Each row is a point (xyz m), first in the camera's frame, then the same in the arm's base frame.
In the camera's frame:
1: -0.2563 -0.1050 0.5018
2: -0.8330 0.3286 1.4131
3: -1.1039 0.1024 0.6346
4: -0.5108 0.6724 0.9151
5: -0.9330 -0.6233 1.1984
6: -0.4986 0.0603 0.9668
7: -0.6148 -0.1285 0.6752
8: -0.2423 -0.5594 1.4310
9: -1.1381 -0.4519 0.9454
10: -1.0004 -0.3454 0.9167
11: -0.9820 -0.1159 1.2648
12: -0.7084 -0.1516 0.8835
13: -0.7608 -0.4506 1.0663
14: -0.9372 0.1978 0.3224
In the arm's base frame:
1: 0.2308 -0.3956 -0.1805
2: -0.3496 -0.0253 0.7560
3: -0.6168 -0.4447 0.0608
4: -0.2181 0.3186 0.1777
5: -0.1526 -0.9822 0.6685
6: 0.0018 -0.2429 0.2954
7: -0.0776 -0.5021 0.0491
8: 0.4997 -0.6702 0.7799
9: -0.4301 -0.9256 0.4335
10: -0.3396 -0.7874 0.3715
11: -0.3589 -0.5116 0.6842
12: -0.1340 -0.5200 0.2708
13: -0.0634 -0.7876 0.4921
14: -0.5277 -0.3527 -0.2826

